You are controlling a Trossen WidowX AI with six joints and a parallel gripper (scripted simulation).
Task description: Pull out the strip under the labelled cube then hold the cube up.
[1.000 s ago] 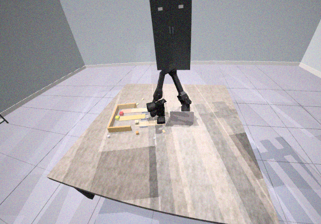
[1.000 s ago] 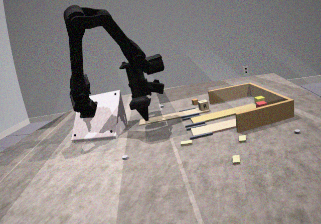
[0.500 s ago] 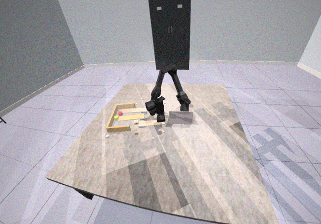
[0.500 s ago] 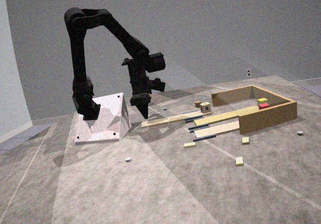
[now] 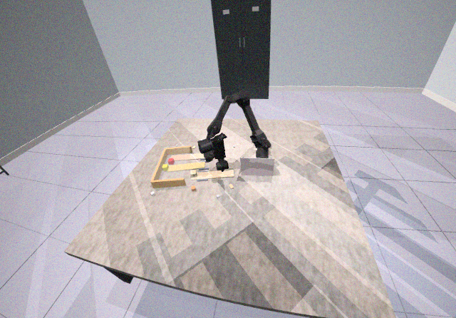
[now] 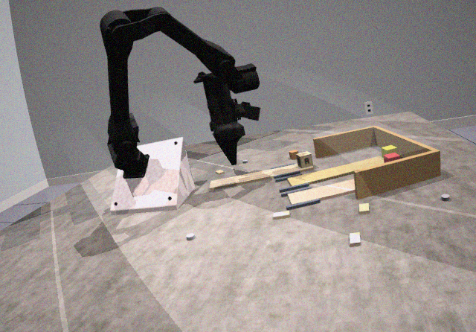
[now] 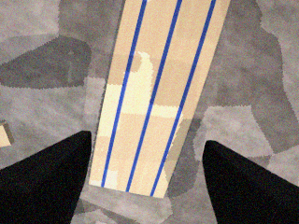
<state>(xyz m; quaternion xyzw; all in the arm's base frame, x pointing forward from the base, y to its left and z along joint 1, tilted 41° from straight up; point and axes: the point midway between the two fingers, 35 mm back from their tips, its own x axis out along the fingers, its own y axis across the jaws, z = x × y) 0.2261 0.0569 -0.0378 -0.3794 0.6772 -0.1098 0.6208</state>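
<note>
The labelled cube lies 170 mm ahead of my gripper tip, 40 mm to the left of it and 30 mm below it. Also, from my gripper tip: small orange cube: 140 mm to the left, 130 mm ahead, 40 mm below.
</note>
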